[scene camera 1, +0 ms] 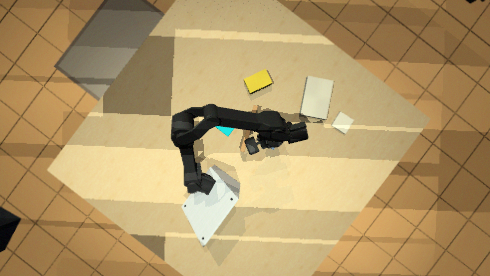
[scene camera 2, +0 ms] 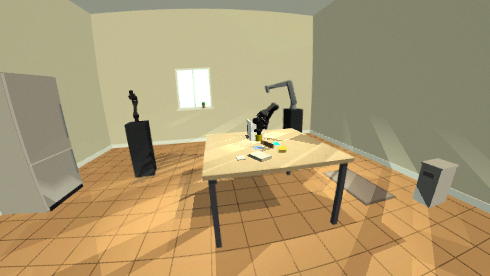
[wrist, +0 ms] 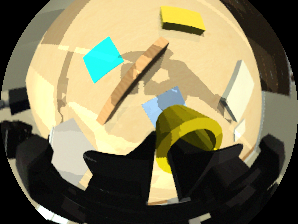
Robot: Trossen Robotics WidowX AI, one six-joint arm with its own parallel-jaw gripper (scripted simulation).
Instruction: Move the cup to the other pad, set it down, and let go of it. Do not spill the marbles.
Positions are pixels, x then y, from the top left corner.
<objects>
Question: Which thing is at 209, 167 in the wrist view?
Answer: My gripper.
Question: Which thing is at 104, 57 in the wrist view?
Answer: A cyan pad.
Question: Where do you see a yellow cup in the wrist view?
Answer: At 177, 120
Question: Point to a white book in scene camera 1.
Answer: At 317, 92
</objects>
